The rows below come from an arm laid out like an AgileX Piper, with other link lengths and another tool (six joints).
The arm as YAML. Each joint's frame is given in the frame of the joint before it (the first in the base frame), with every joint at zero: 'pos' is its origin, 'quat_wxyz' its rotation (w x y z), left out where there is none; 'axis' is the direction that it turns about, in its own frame. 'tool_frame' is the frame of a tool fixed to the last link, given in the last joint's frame.
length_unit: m
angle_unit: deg
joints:
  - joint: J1
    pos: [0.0, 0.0, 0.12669]
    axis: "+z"
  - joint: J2
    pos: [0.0, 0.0, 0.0]
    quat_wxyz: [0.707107, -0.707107, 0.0, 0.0]
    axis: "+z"
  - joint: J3
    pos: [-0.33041, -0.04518, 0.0]
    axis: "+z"
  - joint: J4
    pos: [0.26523, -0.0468, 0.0]
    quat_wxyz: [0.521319, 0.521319, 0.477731, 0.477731]
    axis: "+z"
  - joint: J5
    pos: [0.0, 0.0, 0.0]
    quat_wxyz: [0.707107, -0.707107, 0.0, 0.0]
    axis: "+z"
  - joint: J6
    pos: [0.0, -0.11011, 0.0]
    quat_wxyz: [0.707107, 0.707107, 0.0, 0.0]
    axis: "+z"
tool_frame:
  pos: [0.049, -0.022, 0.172]
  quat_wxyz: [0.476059, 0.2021, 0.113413, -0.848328]
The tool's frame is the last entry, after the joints.
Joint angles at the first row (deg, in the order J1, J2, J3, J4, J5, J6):
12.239, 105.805, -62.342, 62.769, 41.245, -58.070
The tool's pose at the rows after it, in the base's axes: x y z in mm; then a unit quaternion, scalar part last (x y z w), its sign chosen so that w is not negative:
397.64 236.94 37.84 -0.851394 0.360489 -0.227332 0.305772
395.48 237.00 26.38 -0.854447 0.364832 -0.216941 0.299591
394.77 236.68 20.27 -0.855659 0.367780 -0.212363 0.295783
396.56 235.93 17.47 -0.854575 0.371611 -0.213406 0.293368
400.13 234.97 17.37 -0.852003 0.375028 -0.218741 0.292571
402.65 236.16 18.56 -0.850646 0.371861 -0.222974 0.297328
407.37 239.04 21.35 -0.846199 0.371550 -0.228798 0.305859
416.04 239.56 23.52 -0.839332 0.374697 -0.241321 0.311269
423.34 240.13 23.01 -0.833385 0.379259 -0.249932 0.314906
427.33 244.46 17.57 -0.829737 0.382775 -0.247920 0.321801
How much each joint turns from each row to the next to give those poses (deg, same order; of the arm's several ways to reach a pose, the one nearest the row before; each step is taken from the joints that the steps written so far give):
0.001, 2.030, -0.524, 0.762, -0.114, -0.034
-0.001, 1.560, 0.002, 0.254, 0.000, -0.101
0.000, 0.815, -0.001, 0.125, -0.138, -0.001
0.000, 0.360, -0.001, 0.256, -0.517, 0.000
0.000, -0.001, 0.001, 0.376, -0.735, -0.137
0.001, 0.001, -0.001, 0.886, -0.133, -1.273
-0.001, -0.001, 0.001, 1.882, -0.267, -1.853
0.000, 0.000, -0.001, 2.081, -1.190, -1.903
0.000, 0.365, 0.001, 2.140, -1.023, -1.833
0.001, 1.323, -0.088, 2.948, 0.017, -2.652

